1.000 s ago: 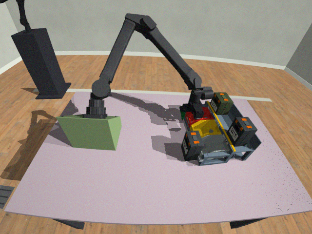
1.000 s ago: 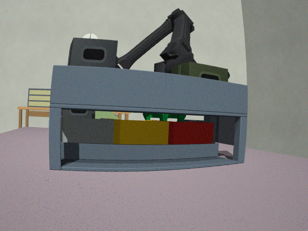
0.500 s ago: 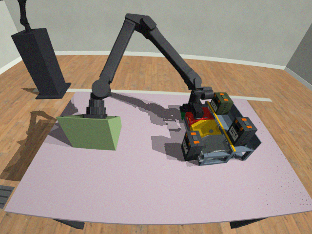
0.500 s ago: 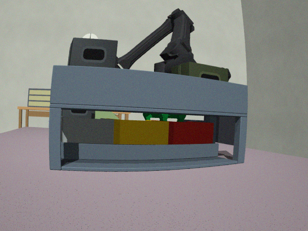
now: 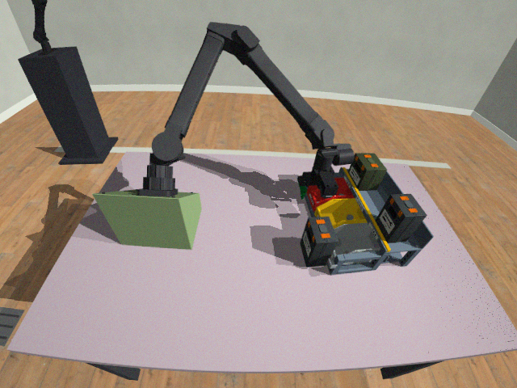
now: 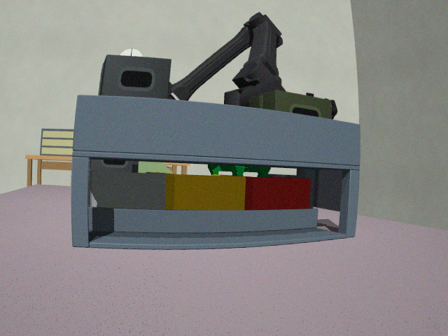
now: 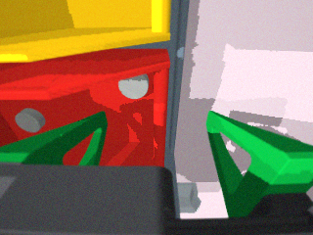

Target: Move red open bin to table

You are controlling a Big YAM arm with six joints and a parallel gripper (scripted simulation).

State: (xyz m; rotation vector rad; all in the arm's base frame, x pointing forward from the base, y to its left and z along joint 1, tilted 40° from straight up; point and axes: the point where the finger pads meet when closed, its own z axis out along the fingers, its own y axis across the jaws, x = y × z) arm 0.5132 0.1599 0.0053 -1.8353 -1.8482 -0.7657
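Now: the red open bin 80 mm ahead of my hand and 10 mm above it. The rest, counted from my hand: grey bin (90 mm ahead, 220 mm to the right, 10 mm above); then yellow bin (80 mm ahead, 110 mm to the right, 10 mm above).
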